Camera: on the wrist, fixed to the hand. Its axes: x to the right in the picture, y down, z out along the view.
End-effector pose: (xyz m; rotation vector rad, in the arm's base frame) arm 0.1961 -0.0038 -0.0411 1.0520 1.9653 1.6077
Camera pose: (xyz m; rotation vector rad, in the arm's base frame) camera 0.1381 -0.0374 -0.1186 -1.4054 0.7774 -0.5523
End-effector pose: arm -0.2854 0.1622 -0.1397 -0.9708 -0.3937 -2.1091
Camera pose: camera -0.3772 0.2005 -0.1645 -0.0956 0.9010 0.6916
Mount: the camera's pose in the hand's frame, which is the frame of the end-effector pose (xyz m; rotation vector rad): -0.0001 -0.0933 -0.0424 0.0031 0.4119 3.1079
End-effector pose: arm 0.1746 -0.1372 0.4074 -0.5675 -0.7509 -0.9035
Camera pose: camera 0.1091 -0.2147 0.3929 -0.7150 0.8953 1.8466
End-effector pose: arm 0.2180 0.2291 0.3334 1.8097 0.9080 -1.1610
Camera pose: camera 0.1526 0.3073 0.3233 1.0526 -1.6503 1.2137
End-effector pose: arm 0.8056 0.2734 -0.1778 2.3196 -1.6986 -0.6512
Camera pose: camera 0.9047 0.2994 -0.1779 -1.4306 -2.0400 0.5291
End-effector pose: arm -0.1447 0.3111 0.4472 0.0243 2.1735 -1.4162
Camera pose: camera -0.1906 0.3055 0.5387 2.1822 0.0720 0.6694
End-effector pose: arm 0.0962 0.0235 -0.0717 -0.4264 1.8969 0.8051
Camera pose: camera 0.1247 -0.0729 -0.0917 -1.8269 -0.6048 -1.1689
